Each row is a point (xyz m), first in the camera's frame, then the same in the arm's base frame.
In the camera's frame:
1: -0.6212 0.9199 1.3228
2: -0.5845 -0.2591 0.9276
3: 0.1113 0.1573 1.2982
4: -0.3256 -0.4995 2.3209
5: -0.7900 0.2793 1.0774
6: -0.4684 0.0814 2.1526
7: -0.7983 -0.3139 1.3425
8: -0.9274 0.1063 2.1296
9: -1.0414 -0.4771 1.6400
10: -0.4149 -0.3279 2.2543
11: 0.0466 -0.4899 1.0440
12: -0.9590 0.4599 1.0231
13: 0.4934 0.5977 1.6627
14: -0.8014 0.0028 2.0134
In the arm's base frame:
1: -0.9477 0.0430 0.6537
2: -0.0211 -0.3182 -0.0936
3: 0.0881 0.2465 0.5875
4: 0.4891 -0.8496 1.1407
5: -0.5568 -0.2832 0.1640
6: -0.0828 -0.6066 1.1486
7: -0.0506 -0.6896 0.1928
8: -0.3705 -0.9336 0.9996
9: -0.0233 -1.0833 0.3287
10: 0.2909 -0.8062 1.1139
11: 0.5434 0.0001 0.1188
12: -0.8067 -0.3016 0.1275
13: -0.0038 0.5869 1.1779
14: -0.2280 -0.8360 0.8981

